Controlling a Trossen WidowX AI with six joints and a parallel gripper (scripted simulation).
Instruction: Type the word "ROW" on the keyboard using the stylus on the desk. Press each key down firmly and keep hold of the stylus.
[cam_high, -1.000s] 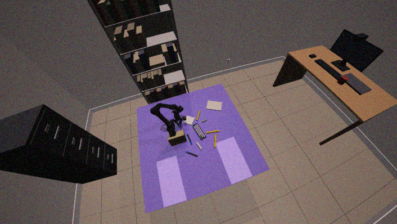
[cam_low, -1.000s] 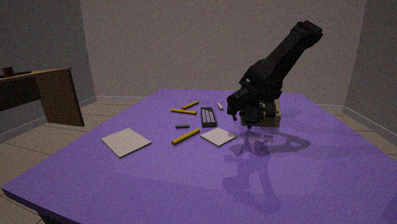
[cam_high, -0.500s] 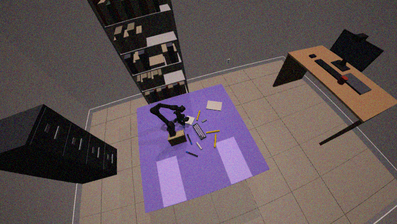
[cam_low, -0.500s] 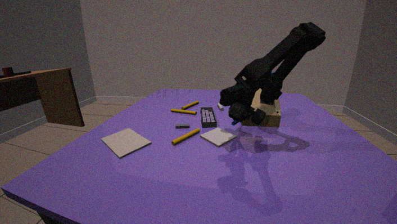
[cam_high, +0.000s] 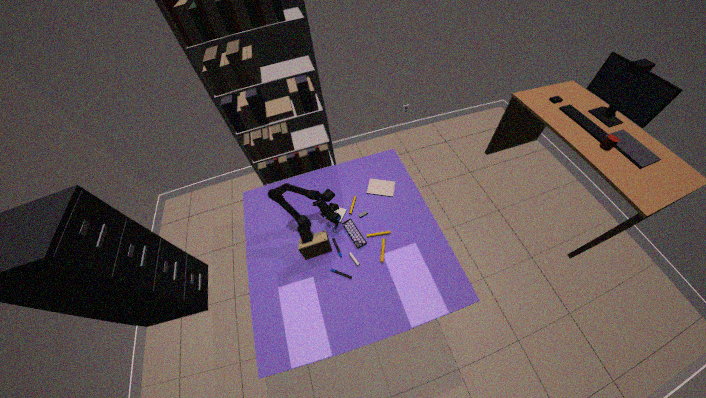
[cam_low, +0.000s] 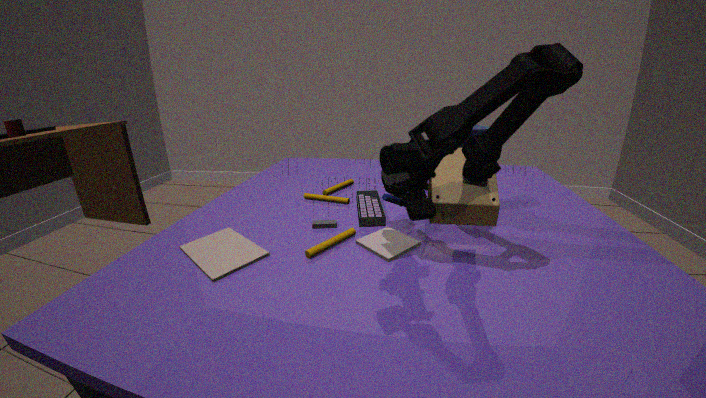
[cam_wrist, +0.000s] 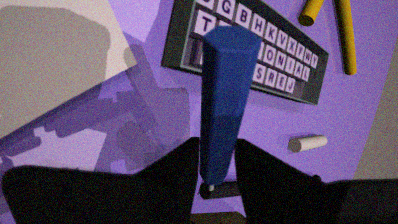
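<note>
The blue hexagonal stylus lies 1 cm to the right of my gripper tip, 1 cm below it and 1 cm behind it. The rest, counted from my gripper tip: yellow stick: 15 cm to the left, 14 cm ahead, 5 cm below; white stick: 24 cm to the right, 6 cm ahead, 5 cm below; grey block: 19 cm ahead, 6 cm to the left, 6 cm below.
</note>
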